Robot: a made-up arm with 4 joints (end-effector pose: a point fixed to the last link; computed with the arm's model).
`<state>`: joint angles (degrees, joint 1 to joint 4).
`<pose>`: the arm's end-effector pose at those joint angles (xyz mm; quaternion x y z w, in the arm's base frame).
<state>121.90 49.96 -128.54 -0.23</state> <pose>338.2 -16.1 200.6 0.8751 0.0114 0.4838 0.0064</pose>
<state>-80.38 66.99 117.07 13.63</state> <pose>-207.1 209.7 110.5 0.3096 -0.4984 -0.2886 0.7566</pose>
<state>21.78 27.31 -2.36 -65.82</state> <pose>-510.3 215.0 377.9 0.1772 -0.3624 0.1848 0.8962</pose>
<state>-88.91 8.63 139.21 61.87</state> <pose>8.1 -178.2 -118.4 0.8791 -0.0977 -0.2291 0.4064</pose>
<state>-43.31 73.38 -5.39 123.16</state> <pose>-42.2 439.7 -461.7 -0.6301 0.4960 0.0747 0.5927</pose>
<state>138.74 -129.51 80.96 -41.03</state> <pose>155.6 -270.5 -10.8 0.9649 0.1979 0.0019 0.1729</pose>
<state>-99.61 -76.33 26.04 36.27</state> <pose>-135.4 -185.0 141.4 0.7221 -0.3291 -0.2926 0.5335</pose>
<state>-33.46 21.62 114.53 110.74</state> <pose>178.5 -99.9 -161.7 0.6897 0.4302 -0.2228 0.5381</pose>
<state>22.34 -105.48 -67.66 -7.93</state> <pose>103.4 214.0 307.6 -0.0846 0.1187 -0.3128 0.9386</pose>
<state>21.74 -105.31 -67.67 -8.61</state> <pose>97.7 217.2 310.2 -0.0844 0.1082 -0.3113 0.9403</pose>
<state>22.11 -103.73 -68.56 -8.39</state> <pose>94.5 223.3 311.4 -0.0795 0.1139 -0.2915 0.9464</pose>
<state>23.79 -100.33 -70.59 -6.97</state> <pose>95.0 232.7 310.8 -0.0681 0.1414 -0.2474 0.9561</pose>
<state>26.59 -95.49 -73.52 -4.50</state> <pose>98.7 245.3 308.1 -0.0511 0.1881 -0.1836 0.9635</pose>
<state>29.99 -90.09 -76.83 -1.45</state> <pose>104.1 259.9 303.3 -0.0313 0.2448 -0.1111 0.9627</pose>
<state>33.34 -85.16 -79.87 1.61</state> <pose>109.6 274.4 297.4 -0.0126 0.3000 -0.0444 0.9528</pose>
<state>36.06 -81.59 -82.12 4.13</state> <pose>114.3 286.1 291.2 0.0013 0.3436 0.0044 0.9391</pose>
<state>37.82 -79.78 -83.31 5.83</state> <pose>118.8 292.6 285.3 0.0085 0.3716 0.0296 0.9279</pose>
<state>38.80 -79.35 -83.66 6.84</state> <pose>123.6 294.6 279.7 0.0104 0.3876 0.0361 0.9211</pose>
